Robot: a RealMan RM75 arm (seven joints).
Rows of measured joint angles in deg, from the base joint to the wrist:
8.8, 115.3, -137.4, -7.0, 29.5, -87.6, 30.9
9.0, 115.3, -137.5, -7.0, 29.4, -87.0, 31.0
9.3, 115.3, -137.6, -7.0, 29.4, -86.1, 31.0
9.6, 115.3, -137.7, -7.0, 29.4, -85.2, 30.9
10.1, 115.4, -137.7, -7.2, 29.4, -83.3, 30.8
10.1, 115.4, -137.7, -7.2, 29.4, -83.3, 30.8
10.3, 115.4, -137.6, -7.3, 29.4, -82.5, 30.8
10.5, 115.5, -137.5, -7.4, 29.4, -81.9, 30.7
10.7, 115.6, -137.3, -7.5, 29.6, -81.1, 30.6
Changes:
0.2, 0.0, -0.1, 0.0, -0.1, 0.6, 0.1
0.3, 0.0, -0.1, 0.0, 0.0, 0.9, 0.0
0.3, 0.0, -0.1, 0.0, 0.0, 0.9, -0.1
0.5, 0.1, 0.0, -0.2, 0.0, 1.9, -0.1
0.0, 0.0, 0.0, 0.0, 0.0, 0.0, 0.0
0.2, 0.0, 0.1, -0.1, 0.0, 0.8, 0.0
0.2, 0.1, 0.1, -0.1, 0.0, 0.6, -0.1
0.2, 0.1, 0.2, -0.1, 0.2, 0.8, -0.1

